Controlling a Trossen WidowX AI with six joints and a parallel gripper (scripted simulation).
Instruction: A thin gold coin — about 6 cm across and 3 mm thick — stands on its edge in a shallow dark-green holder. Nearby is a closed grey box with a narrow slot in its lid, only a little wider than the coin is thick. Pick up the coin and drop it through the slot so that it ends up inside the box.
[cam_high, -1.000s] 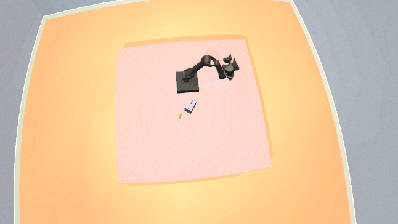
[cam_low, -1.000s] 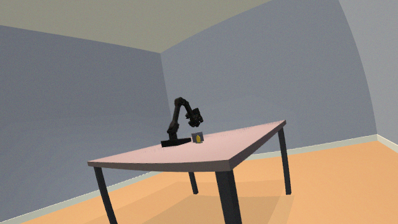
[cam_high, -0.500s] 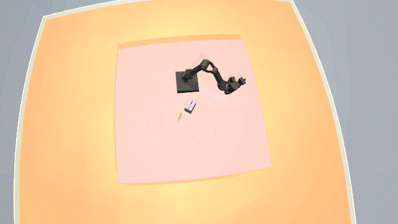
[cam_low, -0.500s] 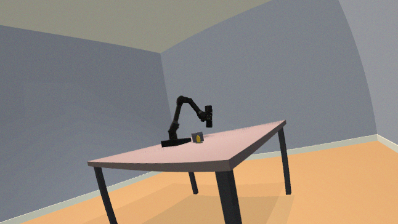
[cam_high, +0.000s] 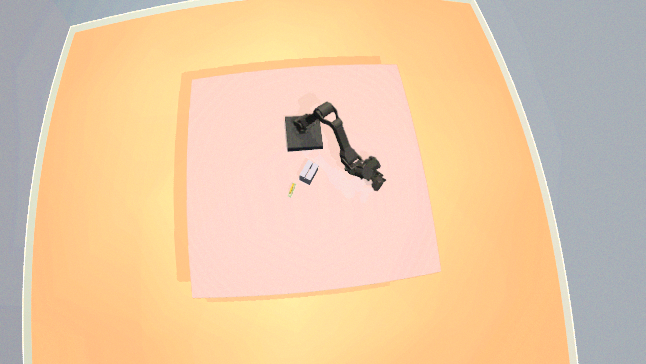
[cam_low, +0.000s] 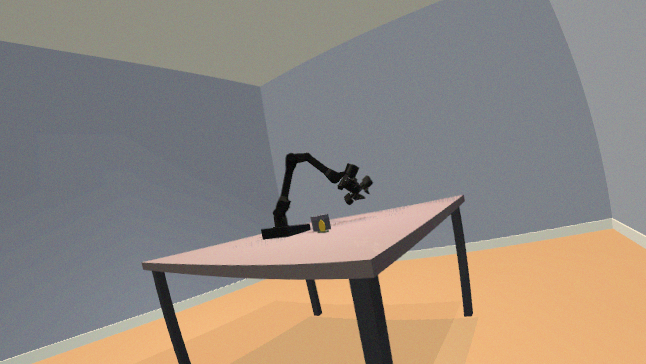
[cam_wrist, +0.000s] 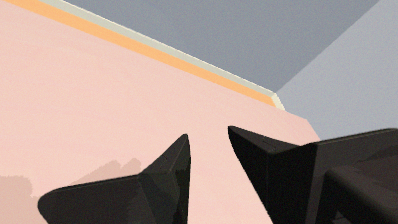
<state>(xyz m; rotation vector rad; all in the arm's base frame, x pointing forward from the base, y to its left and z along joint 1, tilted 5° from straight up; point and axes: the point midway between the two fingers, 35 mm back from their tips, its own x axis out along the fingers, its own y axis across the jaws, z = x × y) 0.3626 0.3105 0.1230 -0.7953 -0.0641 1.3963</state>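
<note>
My gripper tip is 450 mm to the left of the gold coin, 90 mm above it and 60 mm past it.
</note>
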